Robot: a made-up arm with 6 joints. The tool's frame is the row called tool.
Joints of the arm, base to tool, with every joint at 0 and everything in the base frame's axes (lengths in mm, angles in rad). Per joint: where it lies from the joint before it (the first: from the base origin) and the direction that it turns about. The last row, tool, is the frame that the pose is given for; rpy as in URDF.
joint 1: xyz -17 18 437 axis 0 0 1
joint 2: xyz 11 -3 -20 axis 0 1 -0.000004
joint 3: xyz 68 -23 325 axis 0 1 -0.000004
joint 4: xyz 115 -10 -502 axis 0 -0.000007 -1
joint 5: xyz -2 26 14 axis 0 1 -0.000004
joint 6: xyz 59 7 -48 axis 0 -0.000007 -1
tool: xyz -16 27 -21 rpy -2.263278 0.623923 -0.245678
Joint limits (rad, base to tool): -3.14..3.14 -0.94..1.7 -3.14..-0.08 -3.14..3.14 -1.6..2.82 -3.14..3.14
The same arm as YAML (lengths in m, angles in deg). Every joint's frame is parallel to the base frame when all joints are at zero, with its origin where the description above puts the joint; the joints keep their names.
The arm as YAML. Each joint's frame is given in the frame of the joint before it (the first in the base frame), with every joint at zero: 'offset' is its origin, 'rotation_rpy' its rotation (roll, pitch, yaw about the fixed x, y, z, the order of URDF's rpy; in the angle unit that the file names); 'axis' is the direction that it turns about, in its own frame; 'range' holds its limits. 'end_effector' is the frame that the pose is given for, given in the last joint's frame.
length_unit: m
angle_unit: deg
chain:
  - id: joint 1
    offset: [-0.017, 0.018, 0.437]
    rotation_rpy: [0.0, 0.0, 0.0]
    axis: "+z"
    range: [-179.91, 179.91]
  - id: joint 2
    offset: [0.011, -0.003, -0.02]
    rotation_rpy: [0.0, 0.0, 0.0]
    axis: "+y"
    range: [-53.86, 97.4]
  - id: joint 3
    offset: [0.068, -0.023, 0.325]
    rotation_rpy: [0.0, 0.0, 0.0]
    axis: "+y"
    range: [-179.91, -4.58]
  - id: joint 4
    offset: [0.115, -0.01, -0.502]
    rotation_rpy: [0.0, 0.0, 0.0]
    axis: "-z"
    range: [-179.91, 179.91]
  - id: joint 5
    offset: [-0.002, 0.026, 0.014]
    rotation_rpy: [0.0, 0.0, 0.0]
    axis: "+y"
    range: [-91.67, 161.57]
  - id: joint 6
    offset: [0.059, 0.007, -0.048]
    rotation_rpy: [0.0, 0.0, 0.0]
    axis: "-z"
    range: [-179.91, 179.91]
end_effector:
  offset: [-0.016, 0.027, -0.021]
  rotation_rpy: [-129.68, 35.75, -14.08]

